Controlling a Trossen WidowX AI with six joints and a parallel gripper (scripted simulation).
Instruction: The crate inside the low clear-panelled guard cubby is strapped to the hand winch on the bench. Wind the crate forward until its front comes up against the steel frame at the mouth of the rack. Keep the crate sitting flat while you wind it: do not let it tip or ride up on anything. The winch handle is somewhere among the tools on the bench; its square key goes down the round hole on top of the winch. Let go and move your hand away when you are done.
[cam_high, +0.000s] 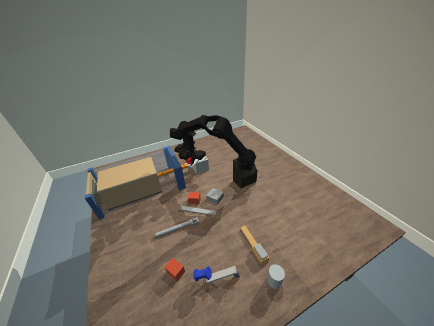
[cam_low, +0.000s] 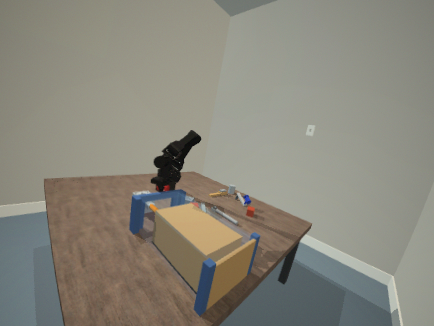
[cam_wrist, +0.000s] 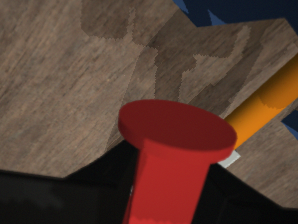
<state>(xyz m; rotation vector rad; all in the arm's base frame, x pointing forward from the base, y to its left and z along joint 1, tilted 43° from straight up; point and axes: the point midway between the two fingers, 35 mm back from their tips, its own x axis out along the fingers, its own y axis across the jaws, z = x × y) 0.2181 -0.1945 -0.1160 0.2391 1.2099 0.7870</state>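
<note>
Now: the grey winch 10 cm behind my gripper tip, 6 cm to the right of it and 9 cm below it. Also, from my gripper tip: blue frame: 7 cm ahead, 8 cm to the right, 1 cm below; red handle knob: 2 cm above; red-gripped winch handle: 3 cm behind, 2 cm to the right, 1 cm below.
</note>
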